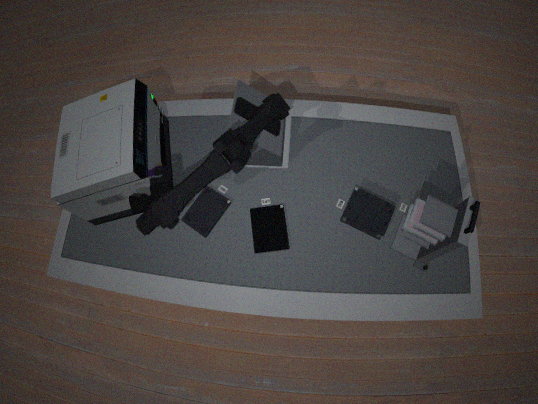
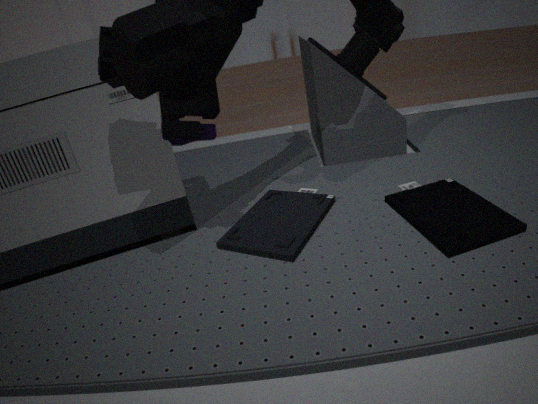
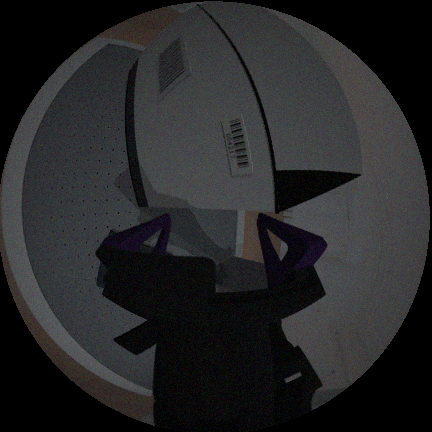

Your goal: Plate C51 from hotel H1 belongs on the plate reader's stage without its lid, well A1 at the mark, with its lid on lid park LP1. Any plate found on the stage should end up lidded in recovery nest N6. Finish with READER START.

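Where they show: gripper, between the fingertips: (image 1: 160,179) (image 2: 173,113) (image 3: 213,217); arm's base, origin of its link: (image 2: 345,70).
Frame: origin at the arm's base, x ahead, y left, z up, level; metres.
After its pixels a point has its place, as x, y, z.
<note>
The white plate reader (image 1: 100,145) {0.222, -0.497, 0.152} (image 2: 85,160) {0.344, -0.416, 0.002} (image 3: 200,130) {0.325, -0.364, 0.047} stands at the left of the bench with a green light on its dark front. Its stage cannot be made out. My gripper (image 1: 158,171) {0.282, -0.294, 0.029} (image 2: 200,131) (image 3: 213,217) {0.282, -0.294, 0.029} is open and empty, its purple fingers spread beside the reader's front corner. At the right, a grey rack, apparently the hotel (image 1: 445,252) {0.448, 0.637, 0.043}, has several pale and pinkish plates (image 1: 431,237) {0.396, 0.603, 0.013} stacked at it; C51 cannot be told apart. Dark flat holders lie at left (image 1: 206,211) {0.325, -0.164, -0.143} (image 2: 277,225) {0.344, -0.171, -0.143}, middle (image 1: 270,228) {0.364, 0.078, -0.144} (image 2: 455,217) {0.386, 0.072, -0.144} and right (image 1: 369,211) {0.288, 0.418, -0.095}. Their labels are unreadable.
The black arm (image 1: 200,172) {0.347, -0.066, 0.246} (image 2: 175,45) {0.463, -0.220, 0.126} reaches from its base across the bench to the reader. A grey wedge-shaped stand (image 2: 350,125) {0.113, -0.018, -0.085} is near the back edge. A small black device (image 1: 472,217) {0.384, 0.646, 0.193} is at the right edge. The perforated bench (image 1: 320,270) {0.495, 0.265, -0.154} (image 2: 300,300) {0.493, -0.147, -0.154} is dimly lit.
</note>
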